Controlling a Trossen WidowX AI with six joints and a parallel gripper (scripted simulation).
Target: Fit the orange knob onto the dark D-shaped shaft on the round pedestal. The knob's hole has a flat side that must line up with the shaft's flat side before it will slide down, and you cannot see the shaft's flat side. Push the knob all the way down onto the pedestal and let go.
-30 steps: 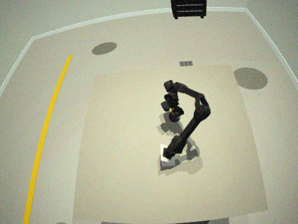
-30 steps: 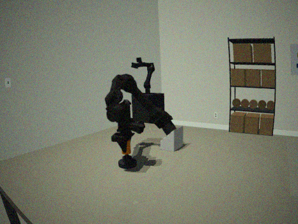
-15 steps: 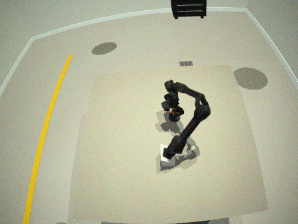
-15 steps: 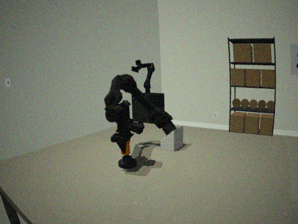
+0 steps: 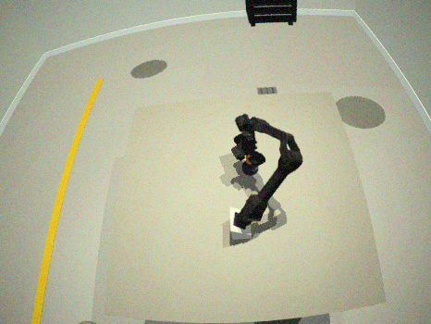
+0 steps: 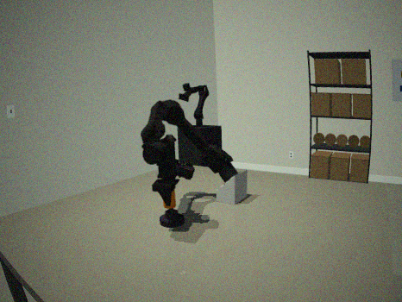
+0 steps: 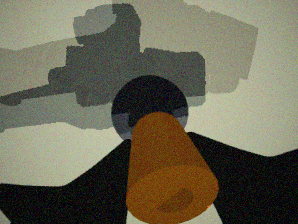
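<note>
My gripper tip is 20 mm below the orange knob. The rest, counted from my gripper tip: dark round pedestal (40 mm below).
</note>
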